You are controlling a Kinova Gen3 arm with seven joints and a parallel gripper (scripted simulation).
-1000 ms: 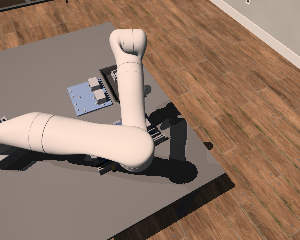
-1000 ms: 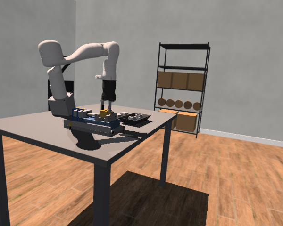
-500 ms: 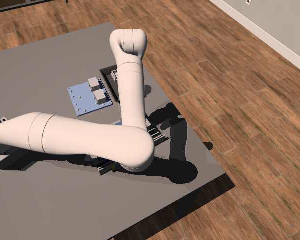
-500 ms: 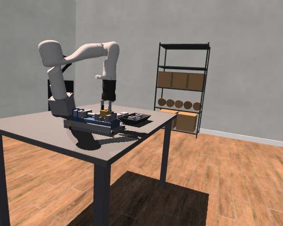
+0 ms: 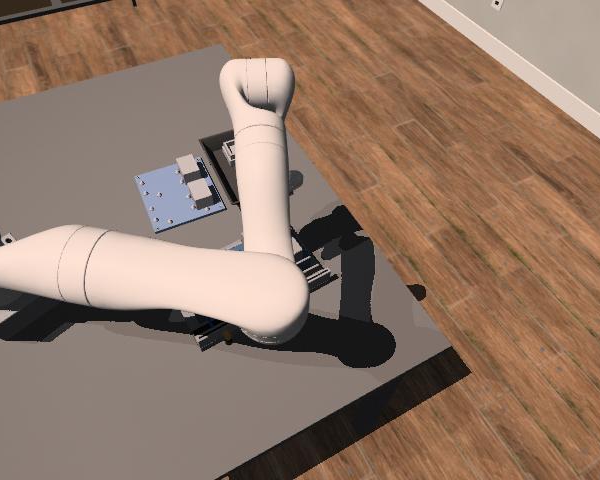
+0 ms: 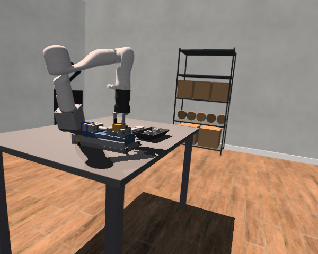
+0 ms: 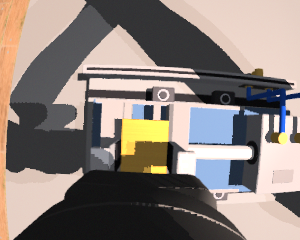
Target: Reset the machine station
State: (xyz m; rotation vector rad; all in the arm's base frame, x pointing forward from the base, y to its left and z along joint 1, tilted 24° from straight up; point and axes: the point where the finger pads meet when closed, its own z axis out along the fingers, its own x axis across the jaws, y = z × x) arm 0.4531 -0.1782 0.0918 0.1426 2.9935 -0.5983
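Right now my hand is 30 mm above the yellow brass blank. From my hand the other things lie so: vise: 70 mm behind, 10 mm to the left, 80 mm below; fixed jaw: 30 mm ahead, 50 mm below; infeed plate: 60 mm behind, 310 mm to the left, 120 mm below.
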